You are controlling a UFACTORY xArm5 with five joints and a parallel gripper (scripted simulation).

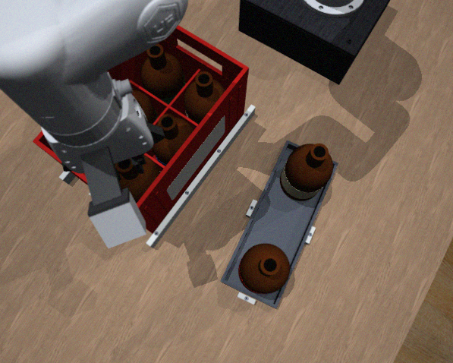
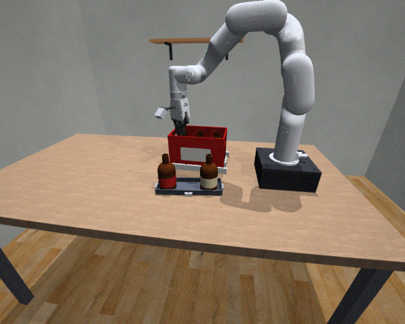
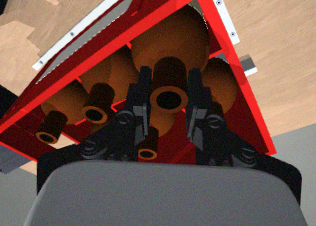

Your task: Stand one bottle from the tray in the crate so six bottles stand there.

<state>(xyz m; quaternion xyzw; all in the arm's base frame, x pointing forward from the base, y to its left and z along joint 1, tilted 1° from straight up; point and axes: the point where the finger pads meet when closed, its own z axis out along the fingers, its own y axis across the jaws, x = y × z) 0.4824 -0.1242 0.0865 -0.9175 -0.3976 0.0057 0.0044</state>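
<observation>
My gripper is now 11 cm above the red crate, 9 cm past it and 3 cm to the left of it. Round my hand: grey tray 23 cm to the left, 18 cm below, 7 cm behind.
</observation>
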